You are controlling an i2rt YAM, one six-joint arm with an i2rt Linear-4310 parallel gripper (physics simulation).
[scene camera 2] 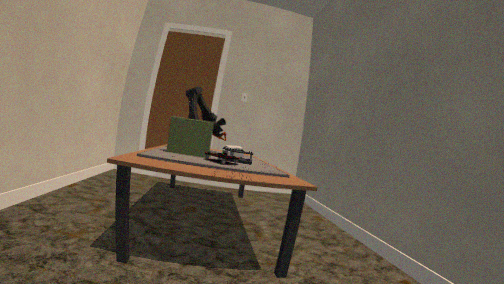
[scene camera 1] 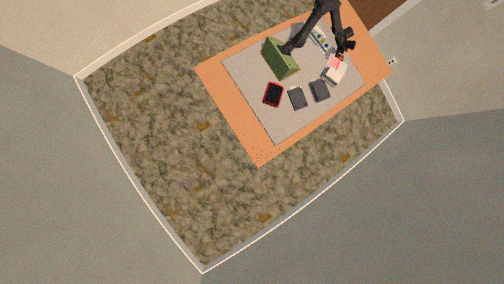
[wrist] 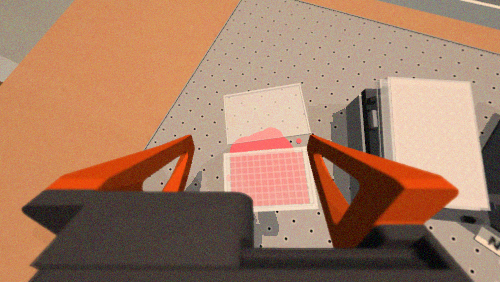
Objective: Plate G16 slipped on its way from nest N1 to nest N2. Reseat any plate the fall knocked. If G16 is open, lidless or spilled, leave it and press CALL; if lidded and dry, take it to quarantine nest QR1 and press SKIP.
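Places are measured from the arm's base along level axes (x left, y back, z up), in millimetres.
Pixels of known places: gripper, fingertip midpoint: (scene camera 2: 223,139) (scene camera 1: 344,56) (wrist: 250,141); arm's base, link origin: (scene camera 2: 189,133) (scene camera 1: 283,51).
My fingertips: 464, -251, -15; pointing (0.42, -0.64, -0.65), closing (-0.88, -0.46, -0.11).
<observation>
Ahead of a thing's pixels: the offset from my fingertips to its top centre, as dx, dy, dz. "*": to the spot under its first point. Level surfaces: height alone.
An open plate with a pink grid {-25, +20, -102} (wrist: 270,177), apparently G16, lies on the pegboard. A pink spill (wrist: 267,141) (scene camera 1: 334,61) reaches from its edge to a clear lid {+25, -68, -109} (wrist: 265,111), which lies apart beside it. My gripper (wrist: 250,141) (scene camera 1: 340,57) (scene camera 2: 221,136) is open and empty above them, its fingers on either side of the spill in the wrist view. A white plate {-149, -88, -32} (wrist: 435,140) (scene camera 1: 335,75) (scene camera 2: 233,148) rests on a dark nest {* -100, -91, -93} (wrist: 354,130) to the right; I cannot tell whether it is fully seated. The G16 marking is not readable.
A green upright block (scene camera 1: 281,59) (scene camera 2: 190,136) stands near the arm's base. A button strip {* -66, +298, -52} (scene camera 1: 316,34) lies behind it. Two dark nests {* -525, -97, -98} (scene camera 1: 297,99) {* -338, -129, -61} (scene camera 1: 319,90) and a red-rimmed black nest {-676, +29, -71} (scene camera 1: 273,94) stand on the grey pegboard {dz -117} (scene camera 1: 274,131) (wrist: 280,45).
</observation>
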